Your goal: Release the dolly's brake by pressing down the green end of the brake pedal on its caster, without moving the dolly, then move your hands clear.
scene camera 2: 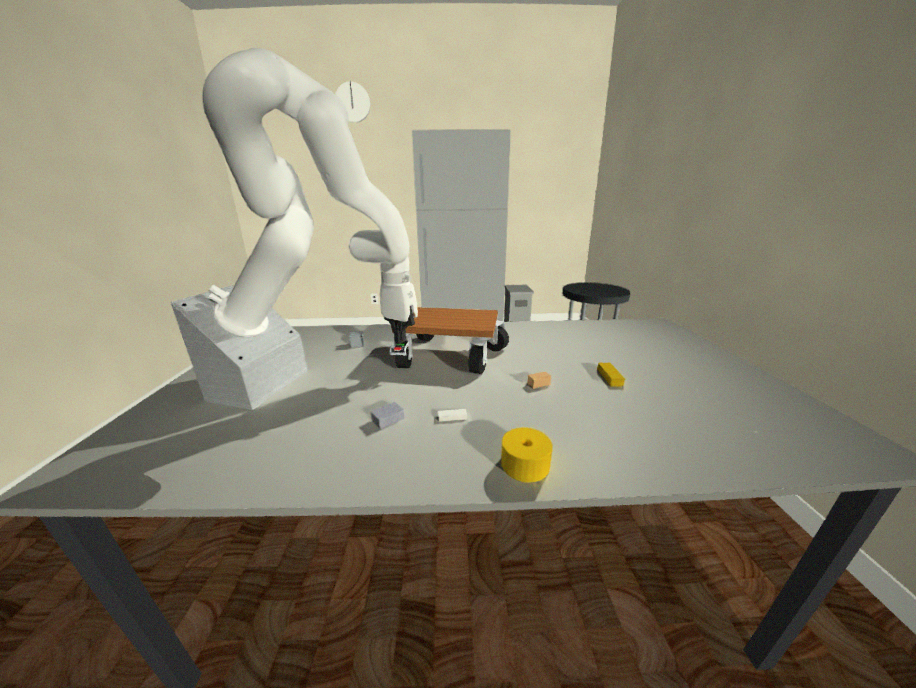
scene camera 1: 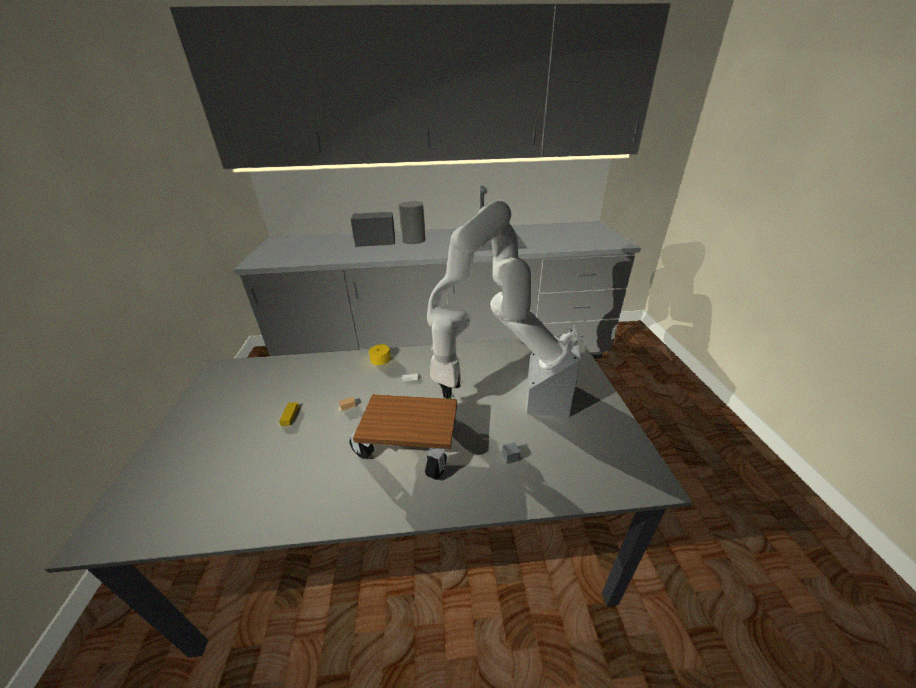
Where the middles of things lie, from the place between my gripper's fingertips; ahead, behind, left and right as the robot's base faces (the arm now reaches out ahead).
Now: hand 170 mm short of the dolly (scene camera 1: 391, 420), 90 mm to the right of it and 30 mm above it. Round my hand: yellow cylinder (scene camera 2: 526, 453) (190 mm ahead, 440 mm to the right, 70 mm below).
